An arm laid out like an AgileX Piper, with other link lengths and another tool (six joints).
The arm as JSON. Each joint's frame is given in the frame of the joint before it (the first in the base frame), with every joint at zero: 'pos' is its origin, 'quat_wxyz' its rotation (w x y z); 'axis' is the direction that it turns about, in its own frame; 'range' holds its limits. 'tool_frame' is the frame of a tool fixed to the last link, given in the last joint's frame.
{
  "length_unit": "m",
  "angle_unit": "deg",
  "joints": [
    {
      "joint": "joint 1",
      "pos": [
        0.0,
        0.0,
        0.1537
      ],
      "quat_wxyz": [
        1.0,
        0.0,
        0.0,
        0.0
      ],
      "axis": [
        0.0,
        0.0,
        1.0
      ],
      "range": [
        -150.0,
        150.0
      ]
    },
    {
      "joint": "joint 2",
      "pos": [
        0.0,
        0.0,
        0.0
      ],
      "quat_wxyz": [
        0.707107,
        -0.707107,
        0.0,
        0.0
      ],
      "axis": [
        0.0,
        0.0,
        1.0
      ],
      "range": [
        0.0,
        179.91
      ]
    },
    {
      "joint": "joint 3",
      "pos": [
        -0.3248,
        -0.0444,
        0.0
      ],
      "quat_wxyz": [
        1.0,
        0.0,
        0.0,
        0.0
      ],
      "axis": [
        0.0,
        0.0,
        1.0
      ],
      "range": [
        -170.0,
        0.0
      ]
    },
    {
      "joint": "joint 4",
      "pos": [
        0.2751,
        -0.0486,
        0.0
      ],
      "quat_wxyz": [
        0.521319,
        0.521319,
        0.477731,
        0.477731
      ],
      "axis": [
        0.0,
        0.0,
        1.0
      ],
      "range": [
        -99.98,
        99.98
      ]
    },
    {
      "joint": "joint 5",
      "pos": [
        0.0,
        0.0,
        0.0
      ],
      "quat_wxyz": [
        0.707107,
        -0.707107,
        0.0,
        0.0
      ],
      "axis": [
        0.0,
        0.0,
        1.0
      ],
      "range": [
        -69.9,
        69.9
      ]
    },
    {
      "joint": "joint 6",
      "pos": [
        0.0,
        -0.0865,
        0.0
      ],
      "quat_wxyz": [
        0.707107,
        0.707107,
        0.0,
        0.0
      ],
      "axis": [
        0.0,
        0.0,
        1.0
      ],
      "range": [
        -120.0,
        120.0
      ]
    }
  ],
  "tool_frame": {
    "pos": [
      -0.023,
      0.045,
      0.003
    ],
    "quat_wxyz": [
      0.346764,
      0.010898,
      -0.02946,
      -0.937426
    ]
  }
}
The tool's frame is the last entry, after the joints.
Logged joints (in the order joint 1, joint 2, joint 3, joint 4, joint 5, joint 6), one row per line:
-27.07 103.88 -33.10 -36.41 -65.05 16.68
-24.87 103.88 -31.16 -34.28 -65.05 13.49
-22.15 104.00 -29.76 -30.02 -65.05 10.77
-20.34 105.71 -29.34 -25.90 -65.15 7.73
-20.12 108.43 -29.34 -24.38 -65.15 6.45
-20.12 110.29 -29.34 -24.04 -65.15 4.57
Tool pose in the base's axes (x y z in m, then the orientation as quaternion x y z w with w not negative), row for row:
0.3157 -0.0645 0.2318 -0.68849 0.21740 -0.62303 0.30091
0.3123 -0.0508 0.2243 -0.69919 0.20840 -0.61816 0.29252
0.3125 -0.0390 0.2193 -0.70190 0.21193 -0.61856 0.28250
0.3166 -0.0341 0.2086 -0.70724 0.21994 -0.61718 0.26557
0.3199 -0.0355 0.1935 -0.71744 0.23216 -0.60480 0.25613
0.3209 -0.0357 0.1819 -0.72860 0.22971 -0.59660 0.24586
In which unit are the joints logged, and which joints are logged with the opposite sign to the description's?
The joints are logged in degrees. Opposite sign: none.
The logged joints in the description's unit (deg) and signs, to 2 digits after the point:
-27.07 103.88 -33.10 -36.41 -65.05 16.68
-24.87 103.88 -31.16 -34.28 -65.05 13.49
-22.15 104.00 -29.76 -30.02 -65.05 10.77
-20.34 105.71 -29.34 -25.90 -65.15 7.73
-20.12 108.43 -29.34 -24.38 -65.15 6.45
-20.12 110.29 -29.34 -24.04 -65.15 4.57

